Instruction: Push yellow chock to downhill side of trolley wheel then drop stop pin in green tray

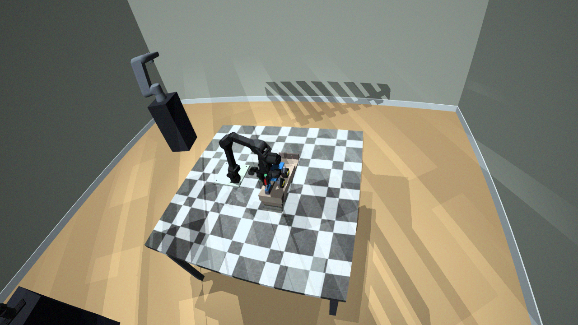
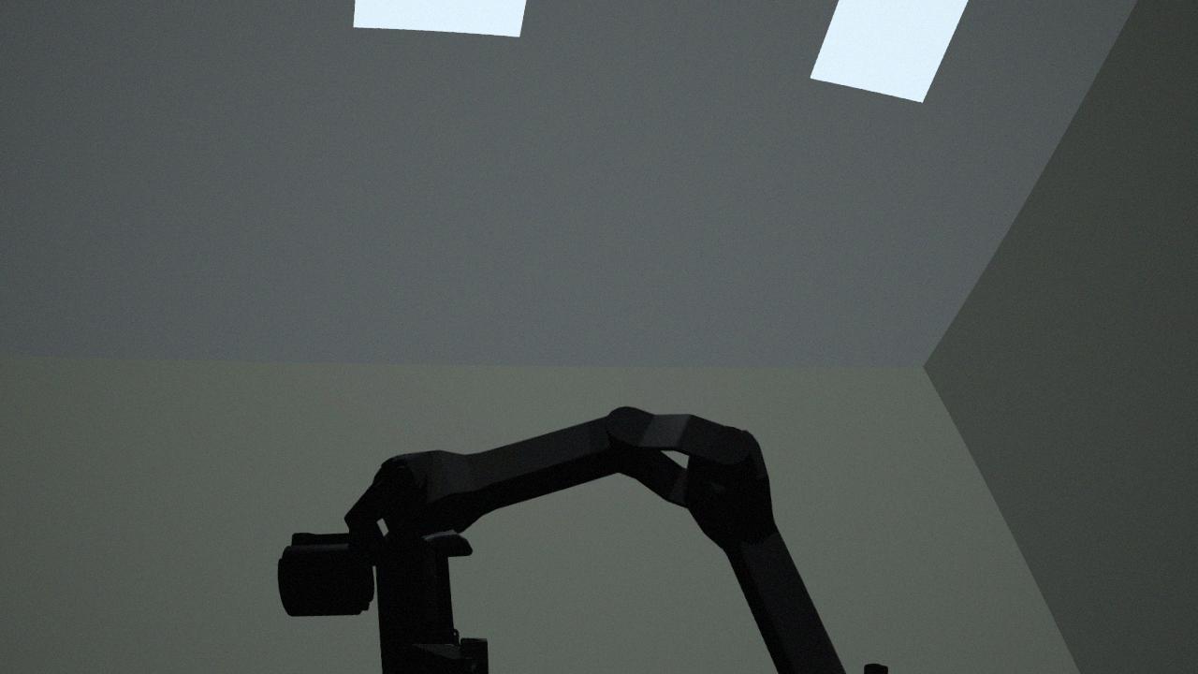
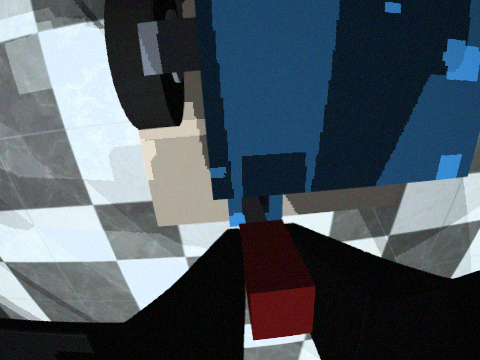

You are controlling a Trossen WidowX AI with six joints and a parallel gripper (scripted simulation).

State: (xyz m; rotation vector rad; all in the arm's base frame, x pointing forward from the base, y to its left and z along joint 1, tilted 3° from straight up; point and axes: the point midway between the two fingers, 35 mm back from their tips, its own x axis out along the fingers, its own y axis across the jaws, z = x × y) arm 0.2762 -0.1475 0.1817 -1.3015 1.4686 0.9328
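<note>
The yellow chock is 20 cm to the left of my gripper tip and 7 cm below it. Also, from my gripper tip: blue-topped trolley: 10 cm to the left, 4 cm below, 4 cm ahead; then red-headed stop pin: right at my gripper tip.
</note>
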